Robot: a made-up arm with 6 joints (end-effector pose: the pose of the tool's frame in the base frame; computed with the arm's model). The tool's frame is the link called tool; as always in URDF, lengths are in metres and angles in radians.
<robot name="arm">
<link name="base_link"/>
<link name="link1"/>
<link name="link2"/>
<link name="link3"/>
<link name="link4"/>
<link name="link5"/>
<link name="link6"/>
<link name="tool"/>
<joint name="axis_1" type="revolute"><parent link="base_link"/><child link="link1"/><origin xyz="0 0 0.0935"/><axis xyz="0 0 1"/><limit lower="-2.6" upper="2.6" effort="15" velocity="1.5"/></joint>
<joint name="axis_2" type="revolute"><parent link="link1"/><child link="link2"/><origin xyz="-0.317 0.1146 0.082"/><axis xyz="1 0 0"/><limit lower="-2.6" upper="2.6" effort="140" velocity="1.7"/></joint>
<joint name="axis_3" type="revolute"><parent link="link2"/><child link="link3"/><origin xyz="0.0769 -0.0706 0.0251"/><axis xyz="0 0 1"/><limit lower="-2.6" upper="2.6" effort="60" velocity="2.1"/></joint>
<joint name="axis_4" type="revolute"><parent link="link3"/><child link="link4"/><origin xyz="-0.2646 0.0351 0.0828"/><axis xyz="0 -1 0"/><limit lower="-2.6" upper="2.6" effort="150" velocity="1.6"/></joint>
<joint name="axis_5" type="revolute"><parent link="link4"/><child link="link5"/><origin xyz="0.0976 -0.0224 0.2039"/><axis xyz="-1 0 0"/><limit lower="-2.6" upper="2.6" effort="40" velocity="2.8"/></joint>
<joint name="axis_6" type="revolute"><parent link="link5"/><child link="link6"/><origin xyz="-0.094 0.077 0.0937"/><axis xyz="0 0 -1"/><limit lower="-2.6" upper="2.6" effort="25" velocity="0.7"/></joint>
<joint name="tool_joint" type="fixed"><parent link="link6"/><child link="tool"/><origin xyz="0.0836 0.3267 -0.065"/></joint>
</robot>
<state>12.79 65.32 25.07 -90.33 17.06 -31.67</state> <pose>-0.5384 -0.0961 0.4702 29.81 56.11 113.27</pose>
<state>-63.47 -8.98 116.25 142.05 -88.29 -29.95</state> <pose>-0.4616 -0.2473 -0.1527 -65.50 98.16 -102.83</pose>
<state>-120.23 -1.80 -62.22 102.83 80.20 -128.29</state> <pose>0.6083 0.1390 -0.0839 17.52 116.06 -106.79</pose>
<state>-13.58 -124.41 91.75 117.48 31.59 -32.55</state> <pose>-0.5116 0.4330 0.4325 -35.60 -5.53 106.99</pose>
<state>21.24 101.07 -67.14 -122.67 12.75 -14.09</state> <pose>0.0700 0.0733 0.3970 -94.41 -106.11 -69.23</pose>
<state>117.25 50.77 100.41 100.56 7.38 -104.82</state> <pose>0.1165 -0.2238 -0.3787 -120.83 92.61 -12.99</pose>
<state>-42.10 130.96 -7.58 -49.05 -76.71 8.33</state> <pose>-0.0819 -0.1423 -0.1063 -155.63 -20.41 -36.98</pose>
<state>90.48 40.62 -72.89 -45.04 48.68 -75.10</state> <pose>-0.1994 -0.1861 0.7010 14.26 96.28 112.77</pose>
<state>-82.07 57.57 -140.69 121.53 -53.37 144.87</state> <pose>0.0843 0.0748 0.5109 17.36 51.34 65.28</pose>
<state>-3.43 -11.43 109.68 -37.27 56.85 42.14</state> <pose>-0.4003 -0.0387 0.1449 -60.14 -39.44 81.01</pose>
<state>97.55 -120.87 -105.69 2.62 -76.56 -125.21</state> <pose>-0.0694 -0.1167 -0.3865 63.84 105.72 -69.86</pose>
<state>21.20 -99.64 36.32 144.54 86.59 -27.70</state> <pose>-0.4532 0.1995 0.2070 -57.66 -141.27 48.03</pose>
